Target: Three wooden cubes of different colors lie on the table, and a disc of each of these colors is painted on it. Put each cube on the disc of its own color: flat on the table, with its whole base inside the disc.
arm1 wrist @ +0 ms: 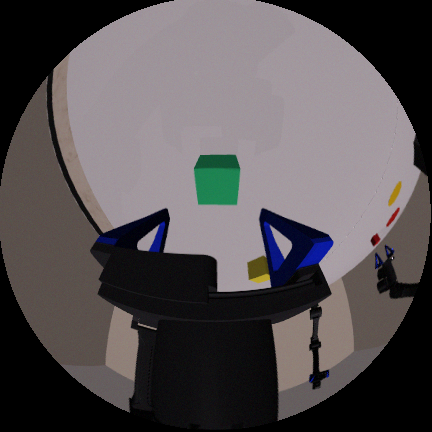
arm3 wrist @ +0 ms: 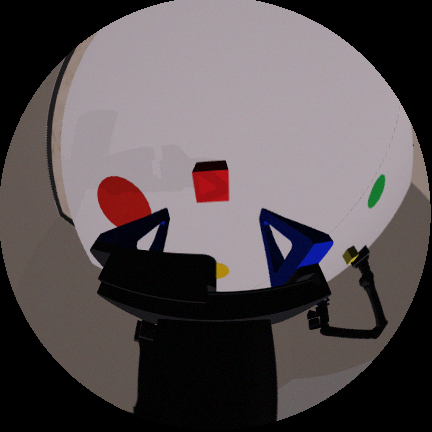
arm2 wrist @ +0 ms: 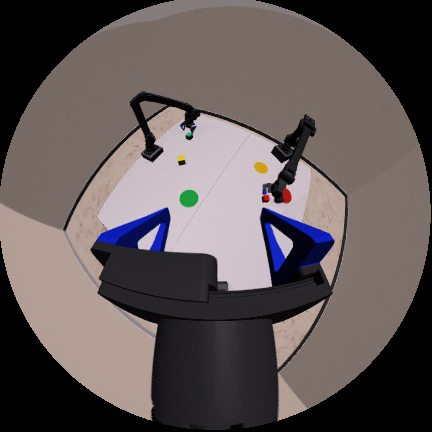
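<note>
The green cube (arm1 wrist: 217, 186) (arm2 wrist: 189, 136) lies on the table, beyond the open, empty arm1 gripper (arm1 wrist: 215, 212) in the arm1 wrist view. The red cube (arm1 wrist: 375, 240) (arm2 wrist: 265, 198) (arm3 wrist: 212, 186) lies beside the red disc (arm1 wrist: 393, 217) (arm2 wrist: 287, 195) (arm3 wrist: 122, 200). The arm3 gripper (arm3 wrist: 215, 212) is open and empty above it. The yellow cube (arm1 wrist: 258, 269) (arm2 wrist: 181, 160) (arm3 wrist: 350, 256) lies off its disc. The yellow disc (arm1 wrist: 395, 193) (arm2 wrist: 260, 167) (arm3 wrist: 222, 270) and green disc (arm2 wrist: 189, 198) (arm3 wrist: 376, 191) bear no cube. The arm2 gripper (arm2 wrist: 215, 212) is open, empty and high above the table.
Arm1's base (arm2 wrist: 152, 152) stands at the table's edge near the yellow cube. Arm3's base (arm2 wrist: 282, 152) stands near the yellow disc, and its forearm reaches over part of the red disc in the arm2 wrist view. A thin seam line crosses the white table top.
</note>
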